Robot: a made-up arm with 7 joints.
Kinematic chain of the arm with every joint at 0, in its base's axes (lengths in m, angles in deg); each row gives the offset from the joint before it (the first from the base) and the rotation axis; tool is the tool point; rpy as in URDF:
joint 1: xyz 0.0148 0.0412 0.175 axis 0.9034 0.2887 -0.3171
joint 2: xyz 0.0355 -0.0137 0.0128 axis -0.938 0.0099 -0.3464
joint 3: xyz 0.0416 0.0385 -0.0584 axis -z
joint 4: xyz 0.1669 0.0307 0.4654 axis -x
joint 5: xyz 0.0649 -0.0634 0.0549 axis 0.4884 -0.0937 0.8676
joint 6: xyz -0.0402 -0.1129 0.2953 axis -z
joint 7: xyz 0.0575 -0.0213 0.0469 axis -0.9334 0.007 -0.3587
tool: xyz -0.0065 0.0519 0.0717 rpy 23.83 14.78 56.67
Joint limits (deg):
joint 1: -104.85..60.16
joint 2: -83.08..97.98
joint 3: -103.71..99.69
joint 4: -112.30..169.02
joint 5: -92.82..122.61
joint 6: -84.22..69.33
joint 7: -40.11..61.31
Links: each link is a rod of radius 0.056 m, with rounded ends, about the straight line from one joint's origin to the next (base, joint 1, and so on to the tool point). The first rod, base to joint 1, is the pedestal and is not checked.
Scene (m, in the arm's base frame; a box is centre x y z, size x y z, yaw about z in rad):
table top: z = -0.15
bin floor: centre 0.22 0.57 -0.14 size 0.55 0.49 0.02 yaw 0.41
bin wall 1: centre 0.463 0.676 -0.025 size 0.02 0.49 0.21 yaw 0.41
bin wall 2: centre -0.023 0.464 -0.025 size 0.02 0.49 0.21 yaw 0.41
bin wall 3: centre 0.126 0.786 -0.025 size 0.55 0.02 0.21 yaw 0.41
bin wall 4: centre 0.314 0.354 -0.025 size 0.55 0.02 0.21 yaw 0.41
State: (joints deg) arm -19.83 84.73 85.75 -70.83 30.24 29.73 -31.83
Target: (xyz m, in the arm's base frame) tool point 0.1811 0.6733 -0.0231
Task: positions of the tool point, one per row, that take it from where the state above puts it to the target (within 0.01 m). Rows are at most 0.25 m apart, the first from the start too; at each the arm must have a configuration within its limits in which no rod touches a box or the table.
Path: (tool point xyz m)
1: -0.3637 0.2890 0.4571
2: -0.2630 0.1507 0.6188
3: -0.0999 0.0154 0.7083
4: 0.1013 -0.0809 0.7181
5: 0.3070 -0.1109 0.6563
6: 0.4798 -0.0617 0.5446
7: 0.5873 0.0604 0.4130
8: 0.6080 0.2322 0.2935
9: 0.5368 0.4177 0.2127
10: 0.3857 0.5766 0.1863
11: 0.1811 0.6733 0.2165
12: 0.1765 0.6855 0.0961
13: 0.1811 0.6733 -0.0231

